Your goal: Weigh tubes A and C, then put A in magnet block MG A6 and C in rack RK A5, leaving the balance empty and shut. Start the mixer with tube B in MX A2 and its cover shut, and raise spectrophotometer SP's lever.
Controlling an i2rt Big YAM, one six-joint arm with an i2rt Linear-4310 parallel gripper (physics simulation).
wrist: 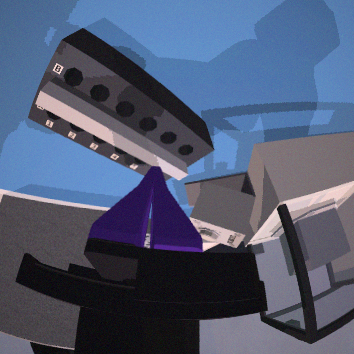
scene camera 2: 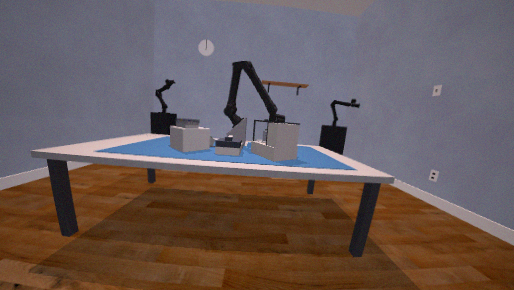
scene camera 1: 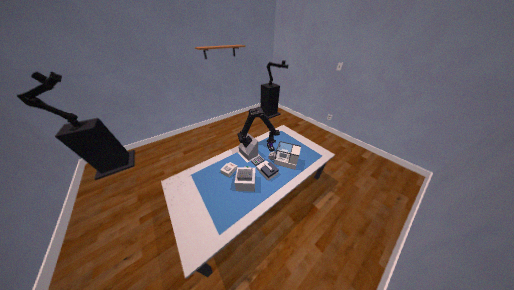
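Seen in the pictures: gripper, fingertip midpoint: (wrist: 155, 171) (scene camera 1: 271, 147); arm's base, origin of the base link: (wrist: 39, 303) (scene camera 2: 238, 123) (scene camera 1: 247, 141).
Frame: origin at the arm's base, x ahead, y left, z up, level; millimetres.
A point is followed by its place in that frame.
My gripper (scene camera 1: 270, 145) {x 131, y 265, z -122 mm} (wrist: 155, 171) {x 131, y 265, z -122 mm} is shut and empty, its purple fingertips together at the lower right end of the dark magnet block (wrist: 125, 107) {x 97, y 298, z -145 mm}; I cannot tell if they touch it. The block's B row shows six dark holes; a pale strip partly covers its A row, and A6 is hidden. The balance (scene camera 1: 289, 154) {x 452, y 239, z 20 mm} (scene camera 2: 283, 141) {x 507, y 328, z -61 mm} (wrist: 310, 155) {x 294, y 328, z -140 mm} stands beside it, with a black-framed clear enclosure. A rack (scene camera 1: 257, 160) {x 235, y -4, z -115 mm} stands near an instrument with a dark top and pale lever (scene camera 1: 268, 170) {x 437, y 6, z -78 mm} (scene camera 2: 229, 146) {x 480, y 28, z -119 mm}. Tubes A, B and C cannot be made out.
A large pale box with a grey gridded top (scene camera 1: 245, 180) {x 434, y -286, z -34 mm} (scene camera 2: 190, 138) {x 470, y -209, z -92 mm} and a small pale box (scene camera 1: 228, 169) {x 175, y -344, z -100 mm} stand farther along the blue mat (scene camera 1: 220, 215) {x 525, y -590, z -170 mm} (scene camera 2: 135, 146) {x 471, y -567, z -170 mm}. A small pale unit (wrist: 220, 210) {x 232, y 218, z -122 mm} is close to the balance, right of my fingers.
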